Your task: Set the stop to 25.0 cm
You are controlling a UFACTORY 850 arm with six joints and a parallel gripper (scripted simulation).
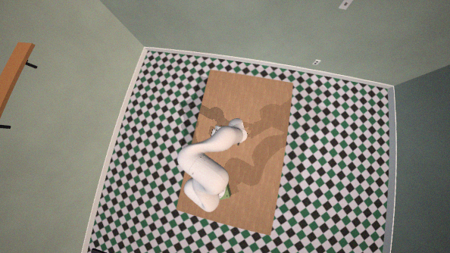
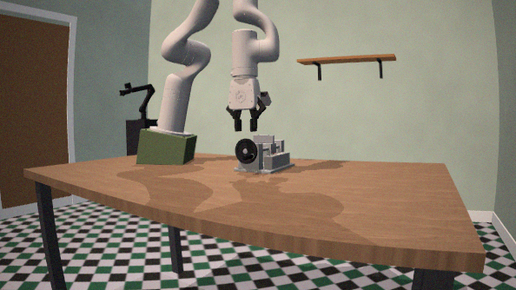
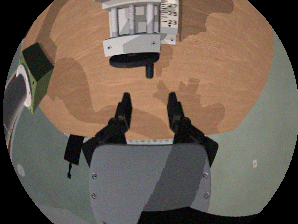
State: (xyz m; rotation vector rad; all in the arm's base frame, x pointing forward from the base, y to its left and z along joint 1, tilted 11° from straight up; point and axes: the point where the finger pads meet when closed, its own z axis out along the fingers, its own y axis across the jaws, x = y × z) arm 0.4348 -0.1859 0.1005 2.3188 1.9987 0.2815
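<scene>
The handwheel is 20 mm to the left of my hand and 100 mm below it.
</scene>
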